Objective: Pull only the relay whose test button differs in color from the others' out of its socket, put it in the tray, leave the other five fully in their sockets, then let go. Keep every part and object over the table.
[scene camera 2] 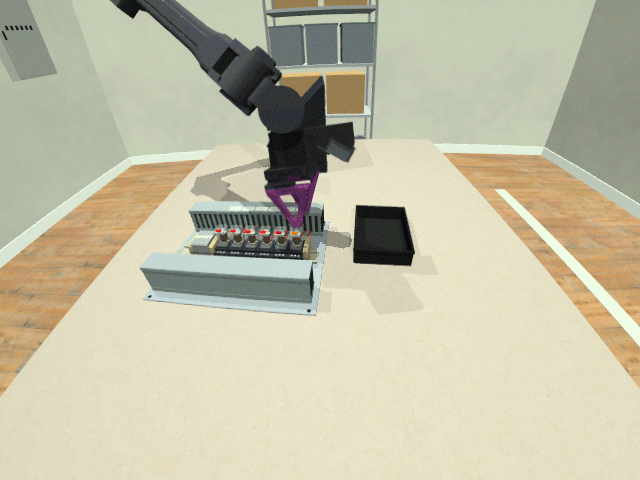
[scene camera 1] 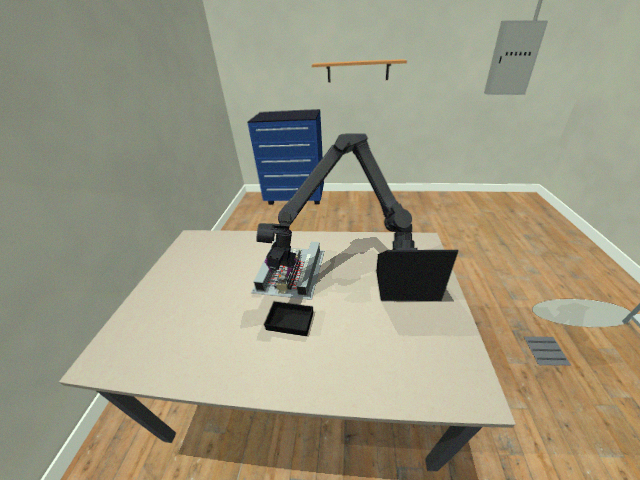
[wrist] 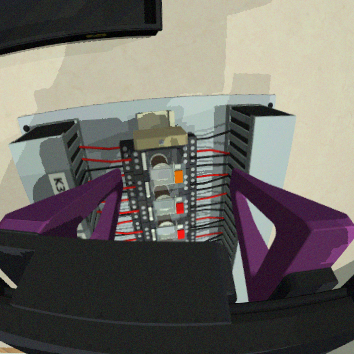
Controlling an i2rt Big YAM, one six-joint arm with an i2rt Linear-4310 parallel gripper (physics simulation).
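Seen in the pictures: gripper, fingertip midpoint: (scene camera 2: 301,219) (scene camera 1: 279,274) (wrist: 175,176); arm's base at its link origin: (scene camera 1: 403,252).
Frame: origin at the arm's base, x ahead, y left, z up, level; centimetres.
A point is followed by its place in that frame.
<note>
The relay with the orange test button (scene camera 2: 296,238) {x 51.5, y 5.9, z -9.3 cm} (wrist: 162,175) {x 49.8, y 5.9, z -8.6 cm} stands in the end socket of the row, at the side nearest the tray. The other relays have red buttons; two of these, a nearer relay (wrist: 164,206) {x 49.4, y 3.1, z -8.6 cm} and the one beyond it in the row (wrist: 166,231) {x 49.1, y 0.3, z -8.6 cm}, show in the wrist view. In scene camera 2 all six appear seated in line. My gripper (scene camera 2: 297,225) {x 50.4, y 7.1, z -5.9 cm} (wrist: 175,176) {x 50.4, y 7.1, z -5.9 cm} is open and empty, its purple fingertips above and on either side of the orange-button relay. The black tray (scene camera 1: 286,328) {x 44.6, y 28.6, z -12.1 cm} (scene camera 2: 383,257) {x 52.5, y 22.0, z -13.6 cm} (wrist: 125,33) {x 49.2, y 16.8, z -14.0 cm} is empty and stands beside the panel. My housing hides the remaining relays in the wrist view.
Two tall grey wire ducts flank the relay row, one duct (scene camera 2: 227,280) {x 60.4, y -4.9, z -10.7 cm} (wrist: 272,132) {x 59.5, y 7.4, z -9.1 cm} on one side and another duct (scene camera 2: 258,207) {x 40.5, y -3.0, z -9.0 cm} (wrist: 47,140) {x 42.3, y 10.4, z -9.1 cm} opposite. A tan end block (wrist: 160,138) {x 50.3, y 7.9, z -11.3 cm} adjoins the orange-button relay. Red and black wires run to both ducts. A black panel (scene camera 1: 416,275) {x -2.8, y 12.0, z -0.9 cm} stands near the arm's base.
</note>
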